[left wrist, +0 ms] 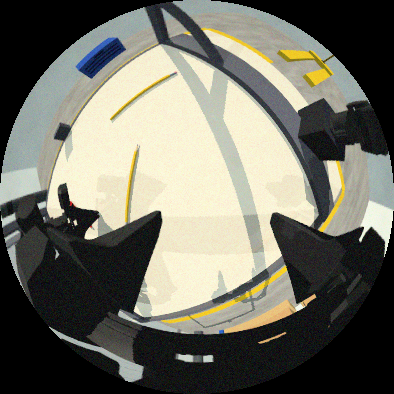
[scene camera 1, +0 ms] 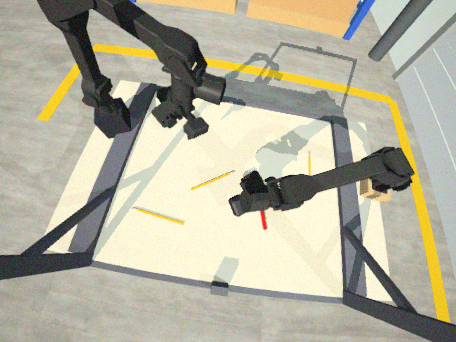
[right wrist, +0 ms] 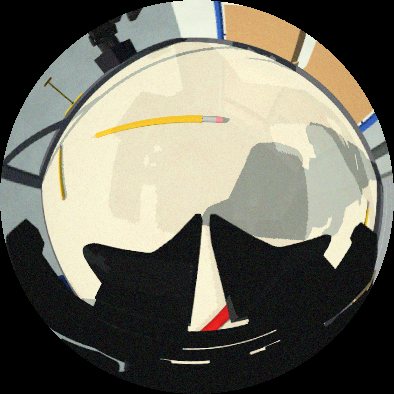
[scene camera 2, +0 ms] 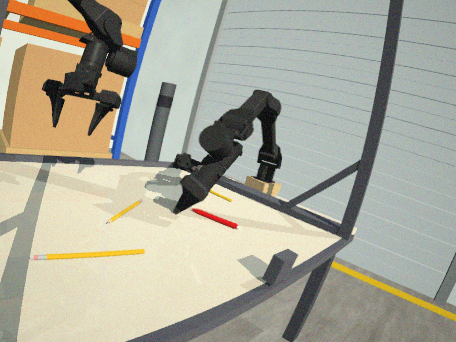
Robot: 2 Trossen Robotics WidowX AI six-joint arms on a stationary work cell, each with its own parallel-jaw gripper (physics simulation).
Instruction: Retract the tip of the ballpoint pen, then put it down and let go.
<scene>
My left gripper is open, with nothing in its grasp. Also in view: a short yellow pencil.
</scene>
